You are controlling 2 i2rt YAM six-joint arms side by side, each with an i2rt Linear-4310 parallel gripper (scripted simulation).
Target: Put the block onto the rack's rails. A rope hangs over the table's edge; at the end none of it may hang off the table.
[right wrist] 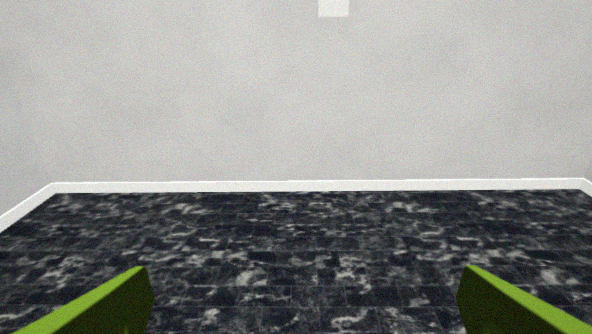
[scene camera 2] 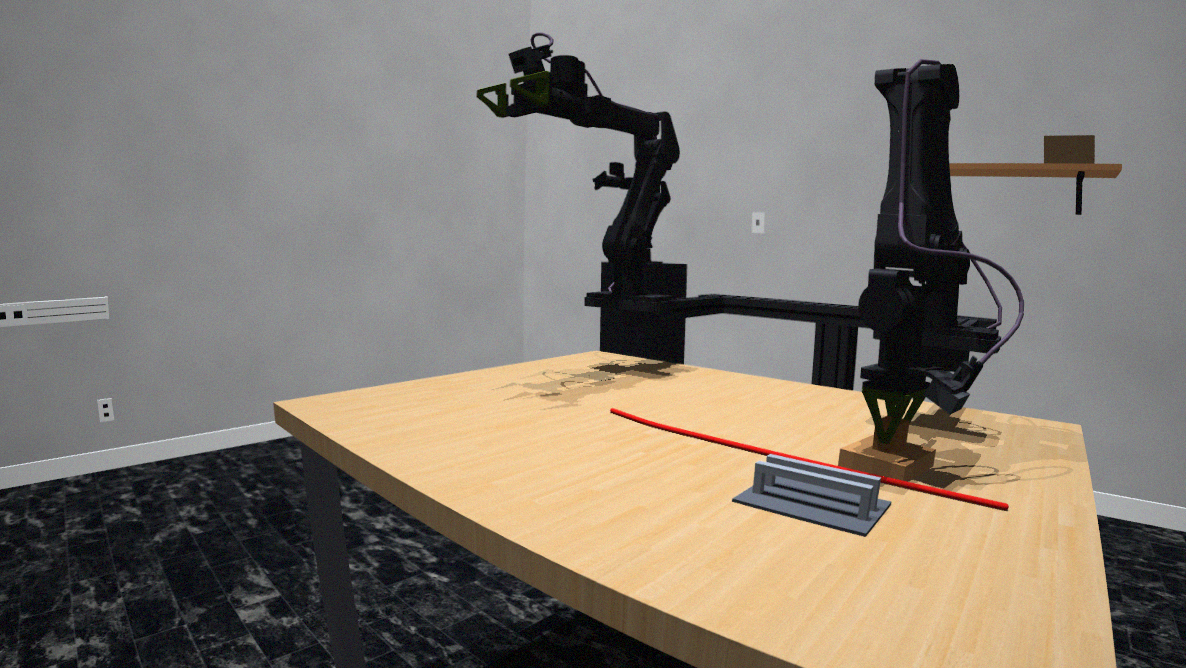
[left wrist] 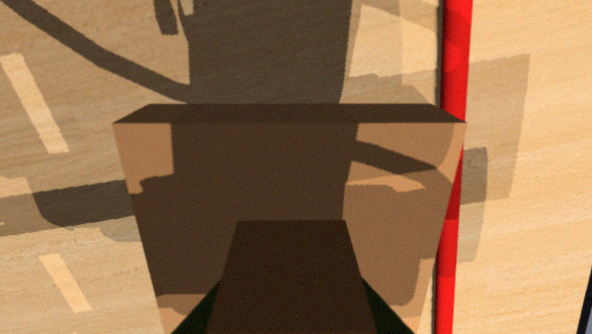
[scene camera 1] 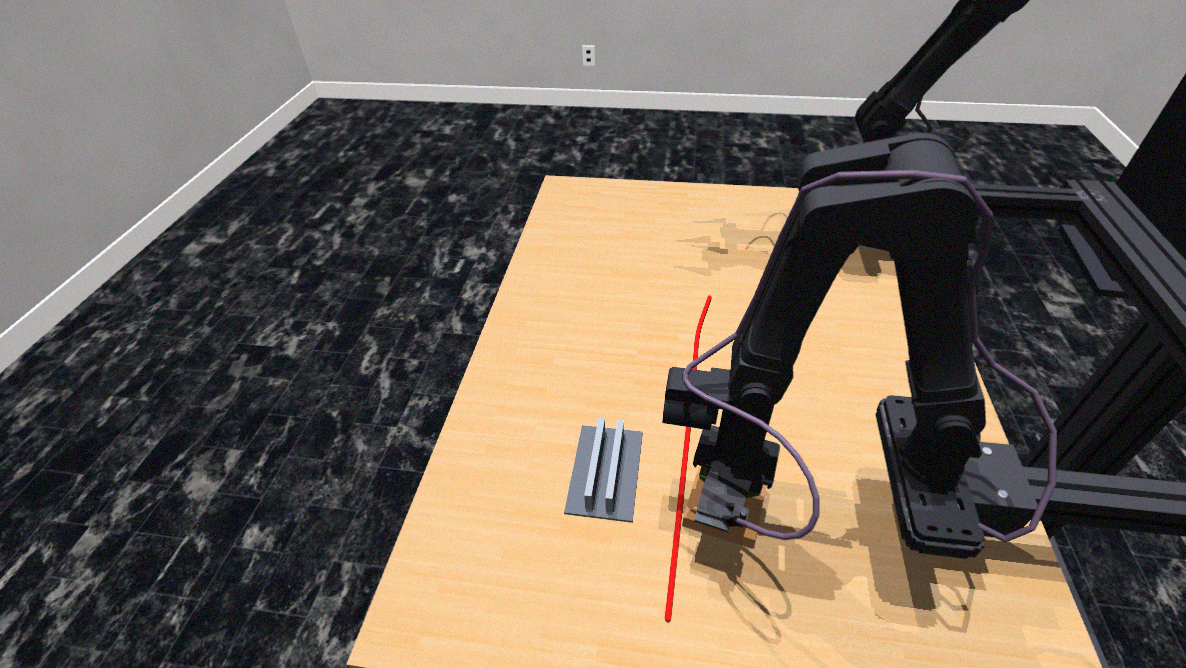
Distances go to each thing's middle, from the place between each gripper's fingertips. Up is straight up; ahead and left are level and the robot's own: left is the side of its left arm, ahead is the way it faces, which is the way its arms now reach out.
My left gripper [scene camera 2: 890, 440] is now 180 mm short of the grey rack [scene camera 2: 826, 507], 30 mm above it and 20 mm to the left of it. From my left hand the other things lie so: brown block [scene camera 2: 901, 460] (20 mm below).
The grey rack lies 2 cm ahead of my right hand [scene camera 2: 493, 88], 64 cm to the left of it and 55 cm below it. Round my right hand: brown block 17 cm behind, 67 cm to the left, 54 cm below.
